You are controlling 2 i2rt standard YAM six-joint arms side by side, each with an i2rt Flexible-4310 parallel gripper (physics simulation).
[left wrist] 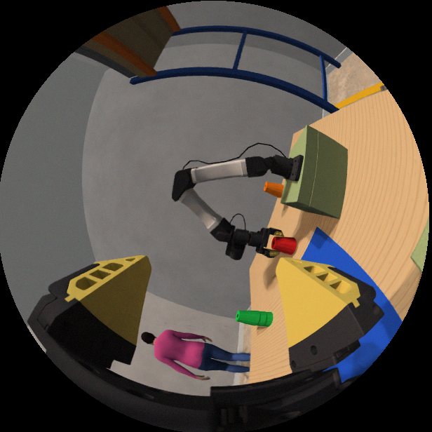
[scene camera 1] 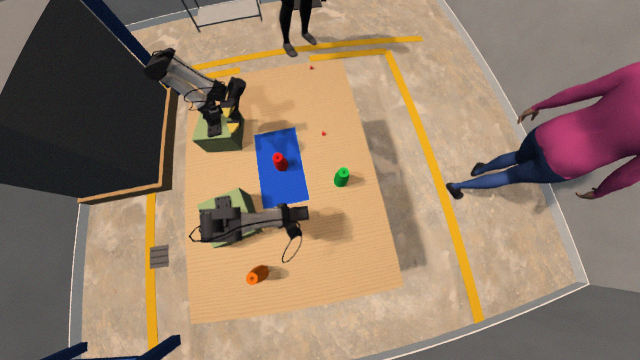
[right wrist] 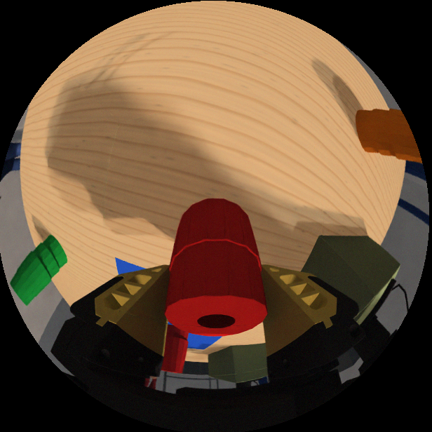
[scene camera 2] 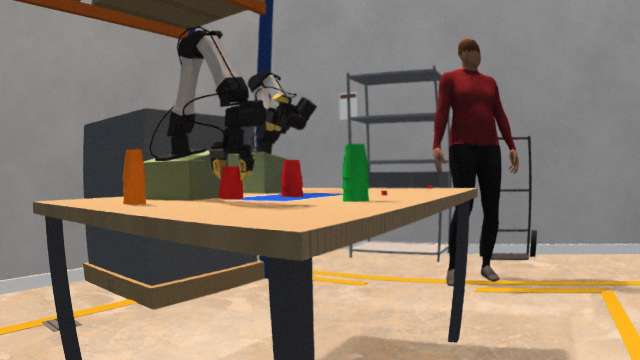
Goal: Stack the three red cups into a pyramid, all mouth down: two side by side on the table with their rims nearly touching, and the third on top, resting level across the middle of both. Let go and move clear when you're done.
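Pixels of known places: left gripper, fingertip midpoint: (scene camera 1: 229,125) (scene camera 2: 270,110); right gripper, fingertip midpoint: (scene camera 2: 231,180); left arm's base, origin of the base link: (scene camera 1: 214,122); right arm's base, origin of the base link: (scene camera 2: 181,156).
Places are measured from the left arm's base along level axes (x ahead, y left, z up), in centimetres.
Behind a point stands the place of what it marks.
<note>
My right gripper (scene camera 2: 231,172) {x 27.0, y -60.2, z -8.2 cm} (left wrist: 281,244) (right wrist: 215,272) is shut on a red cup (scene camera 2: 231,186) {x 28.8, y -62.9, z -9.9 cm} (left wrist: 285,245) (right wrist: 216,270), mouth down, low beside the blue mat; whether its rim touches the table is unclear. Its fingers are hidden under the arm in scene camera 1. Another red cup (scene camera 1: 280,161) {x 30.4, y -31.4, z -3.0 cm} (scene camera 2: 292,178) {x 31.3, y -31.8, z -8.2 cm} (right wrist: 175,352) stands mouth down on the blue mat and looks taller and narrower; whether a second cup is nested there I cannot tell. A third red cup does not show separately. My left gripper (scene camera 1: 231,120) {x 14.1, y -17.4, z 17.5 cm} (scene camera 2: 277,112) {x 14.1, y -17.4, z 17.5 cm} (left wrist: 213,265) is open and empty, high near its base.
The blue mat (scene camera 1: 282,192) {x 26.4, y -44.5, z -14.4 cm} (scene camera 2: 265,198) {x 26.7, y -41.6, z -14.3 cm} lies mid-table. A green cup stack (scene camera 1: 341,177) {x 57.1, y -48.7, z -0.1 cm} (scene camera 2: 355,172) {x 60.0, y -50.1, z -6.6 cm} stands to its right in scene camera 1. An orange stack (scene camera 1: 257,275) {x 8.9, y -81.4, z 0.3 cm} (scene camera 2: 134,176) {x 9.2, y -84.1, z -6.6 cm} stands near that view's lower table edge. Small red bits (scene camera 1: 323,133) {x 57.8, y -16.5, z -13.0 cm} lie beyond the mat.
</note>
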